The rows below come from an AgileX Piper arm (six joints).
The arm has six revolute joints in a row. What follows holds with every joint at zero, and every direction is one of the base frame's. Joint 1 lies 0.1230 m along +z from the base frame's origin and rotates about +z. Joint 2 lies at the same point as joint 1 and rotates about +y. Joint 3 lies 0.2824 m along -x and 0.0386 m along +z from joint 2 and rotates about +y. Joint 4 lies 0.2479 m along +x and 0.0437 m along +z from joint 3 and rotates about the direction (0.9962, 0, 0.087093). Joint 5 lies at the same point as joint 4 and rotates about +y. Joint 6 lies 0.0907 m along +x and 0.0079 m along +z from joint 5 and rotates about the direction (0.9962, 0, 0.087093). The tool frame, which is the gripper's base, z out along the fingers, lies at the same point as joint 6; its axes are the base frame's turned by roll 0.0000, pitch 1.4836 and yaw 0.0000 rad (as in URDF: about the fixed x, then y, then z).
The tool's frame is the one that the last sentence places.
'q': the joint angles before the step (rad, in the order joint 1, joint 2, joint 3, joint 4, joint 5, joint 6). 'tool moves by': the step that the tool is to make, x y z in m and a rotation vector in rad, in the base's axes. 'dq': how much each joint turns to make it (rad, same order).
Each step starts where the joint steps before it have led.
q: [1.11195, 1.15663, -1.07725, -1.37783, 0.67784, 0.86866]
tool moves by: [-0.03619, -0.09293, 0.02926, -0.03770, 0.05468, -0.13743]
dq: [0.00000, -0.28519, 0.00574, 0.27945, 0.24735, -0.37928]
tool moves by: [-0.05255, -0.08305, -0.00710, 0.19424, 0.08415, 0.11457]
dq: [-0.00001, -0.34882, 0.07468, 0.29008, 0.04807, -0.16357]
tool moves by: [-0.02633, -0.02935, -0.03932, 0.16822, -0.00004, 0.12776]
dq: [-0.00007, -0.24565, 0.17893, 0.12572, -0.10530, 0.01259]
